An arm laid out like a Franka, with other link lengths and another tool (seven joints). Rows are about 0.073 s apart.
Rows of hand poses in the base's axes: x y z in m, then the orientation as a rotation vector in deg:
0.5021, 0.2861, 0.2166, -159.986, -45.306, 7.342
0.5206, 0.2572, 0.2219, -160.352, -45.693, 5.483
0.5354, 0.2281, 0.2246, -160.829, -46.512, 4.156
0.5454, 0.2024, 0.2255, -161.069, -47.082, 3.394
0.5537, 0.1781, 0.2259, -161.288, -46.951, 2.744
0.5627, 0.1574, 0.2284, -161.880, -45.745, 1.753
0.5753, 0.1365, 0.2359, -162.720, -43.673, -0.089
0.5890, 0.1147, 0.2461, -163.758, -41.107, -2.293
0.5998, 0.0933, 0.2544, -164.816, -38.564, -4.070
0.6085, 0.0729, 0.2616, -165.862, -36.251, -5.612
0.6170, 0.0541, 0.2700, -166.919, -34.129, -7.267
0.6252, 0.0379, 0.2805, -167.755, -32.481, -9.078
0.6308, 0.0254, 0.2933, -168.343, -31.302, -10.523
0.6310, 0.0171, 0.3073, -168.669, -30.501, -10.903
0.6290, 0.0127, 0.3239, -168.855, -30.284, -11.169
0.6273, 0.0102, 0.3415, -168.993, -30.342, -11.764
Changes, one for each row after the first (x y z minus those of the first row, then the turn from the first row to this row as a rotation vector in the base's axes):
0.0185, -0.0289, 0.0053, -0.016, -1.350, 0.050
0.0333, -0.0580, 0.0080, -0.358, -2.449, 0.414
0.0433, -0.0837, 0.0089, -0.551, -3.085, 0.693
0.0516, -0.1080, 0.0093, -0.597, -3.540, 0.522
0.0606, -0.1287, 0.0118, -0.697, -4.155, -0.438
0.0732, -0.1496, 0.0193, -0.712, -5.263, -2.067
0.0869, -0.1714, 0.0295, -0.802, -6.598, -4.069
0.0977, -0.1928, 0.0378, -1.051, -7.676, -6.015
0.1064, -0.2132, 0.0450, -1.418, -8.638, -7.777
0.1149, -0.2320, 0.0534, -1.854, -9.706, -9.411
0.1231, -0.2482, 0.0639, -2.166, -10.885, -10.712
0.1287, -0.2607, 0.0767, -2.383, -11.826, -11.648
0.1289, -0.2690, 0.0907, -2.544, -12.057, -12.230
0.1269, -0.2734, 0.1073, -2.663, -12.248, -12.408
0.1252, -0.2759, 0.1249, -2.733, -12.673, -12.424

